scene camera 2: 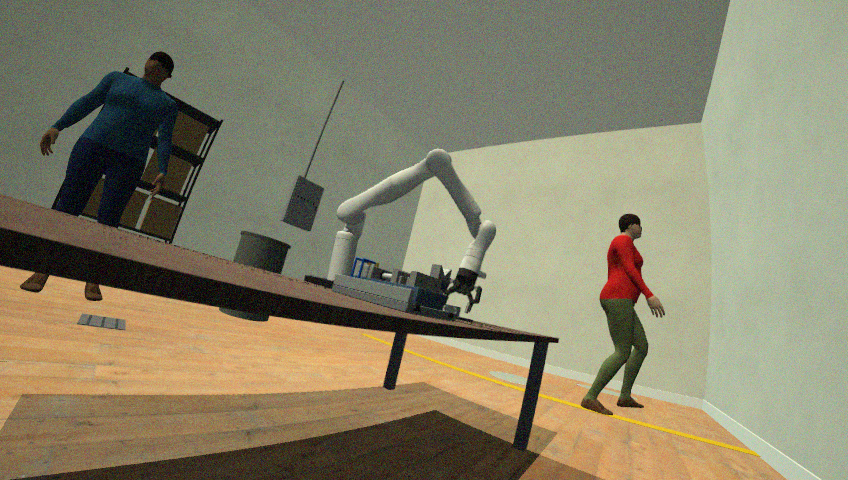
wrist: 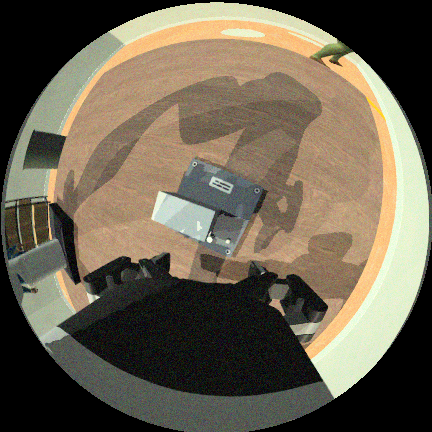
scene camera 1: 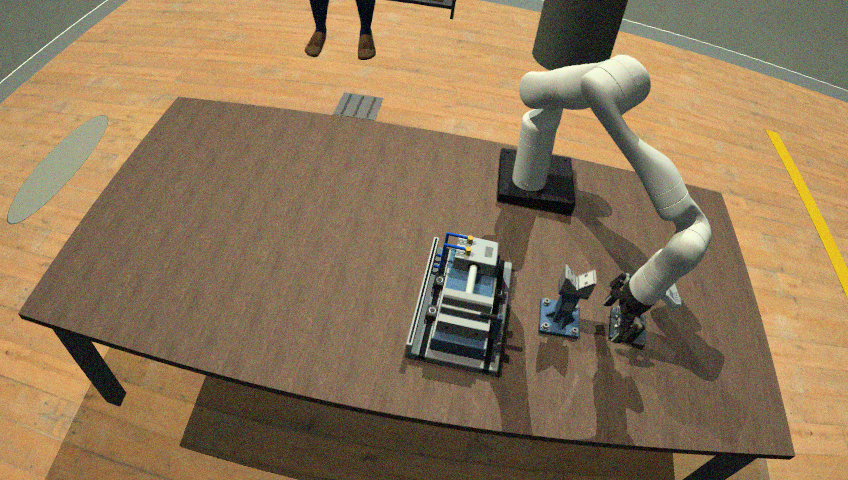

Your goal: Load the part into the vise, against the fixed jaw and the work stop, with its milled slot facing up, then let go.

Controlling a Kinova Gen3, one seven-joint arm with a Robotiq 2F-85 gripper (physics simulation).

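Frame: origin at the arm's base, x ahead, y left, z up, level; centimetres.
Seen in the pictures: gripper, fingertip midpoint: [scene camera 2: 454, 308] [wrist: 208, 266] [scene camera 1: 610, 322]; arm's base, link origin: [wrist: 60, 252] [scene camera 1: 529, 180].
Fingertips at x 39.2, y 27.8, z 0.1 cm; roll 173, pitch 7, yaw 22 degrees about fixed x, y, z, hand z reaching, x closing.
Offsets run from my fingertips to a thing's top centre. "pt": to the spot under its first point. Level surfaces: height alone.
The part, a light grey block @(dx -4.7, dy +3.7, dz +1.1 cm) [wrist: 181, 216], sits on a dark plate @(dx -3.0, dy +5.3, dz -2.6 cm) [wrist: 240, 192] [scene camera 1: 636, 342] at the table's right; in scene camera 1 the gripper largely covers it. Its milled slot cannot be made out. My gripper [scene camera 1: 622, 315] [scene camera 2: 460, 300] [wrist: 208, 266] is open and empty, above and close to the plate. In the wrist view the block lies ahead of the fingertips, toward the left one. The vise @(dx +6.7, dy -32.9, dz +6.5 cm) [scene camera 1: 468, 285] [scene camera 2: 374, 290] stands left of the plate, its jaws apart. The front jaw [scene camera 1: 461, 326] shows a pale top. I cannot clearly tell the work stop.
A stand with a V-shaped top [scene camera 1: 570, 288] and a blue base @(dz -2.4 cm) [scene camera 1: 552, 324] stands between the vise and the dark plate, close to my gripper. Blue tubes @(pt dx -3.2, dy -40.6, dz +5.7 cm) [scene camera 1: 447, 239] rise at the vise's back left. The robot's black base [scene camera 1: 535, 201] is behind. Two people stand beyond the table.
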